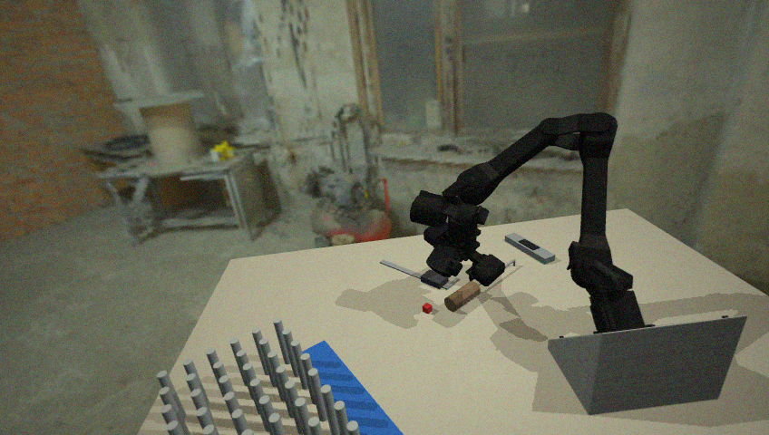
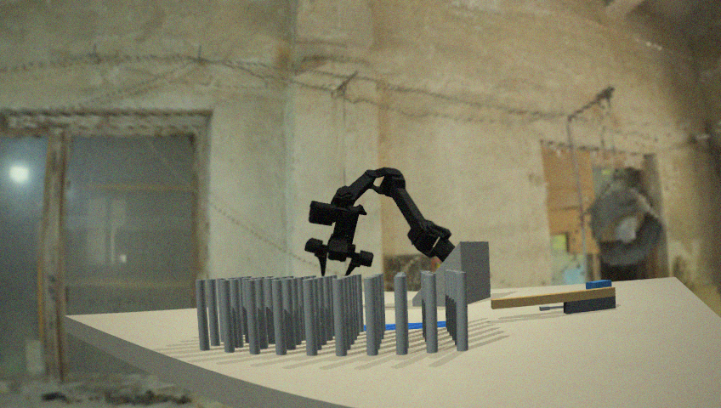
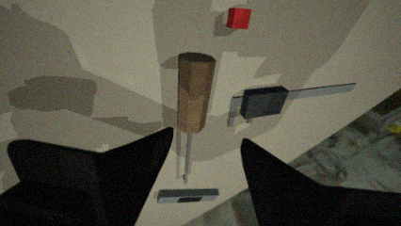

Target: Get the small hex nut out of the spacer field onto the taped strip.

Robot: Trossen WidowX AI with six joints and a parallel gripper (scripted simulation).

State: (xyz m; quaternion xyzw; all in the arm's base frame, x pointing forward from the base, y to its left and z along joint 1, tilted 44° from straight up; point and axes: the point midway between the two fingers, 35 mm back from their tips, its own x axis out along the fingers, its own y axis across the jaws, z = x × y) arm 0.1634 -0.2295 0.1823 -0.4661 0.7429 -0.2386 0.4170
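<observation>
Right now the small red cube is 90 mm ahead of my gripper tip, 10 mm to the left of it and 80 mm below it. Also, from my gripper tip: grey flat block 260 mm behind, 160 mm to the right, 70 mm below; then blue taped strip 290 mm ahead, 230 mm to the left, 80 mm below.
</observation>
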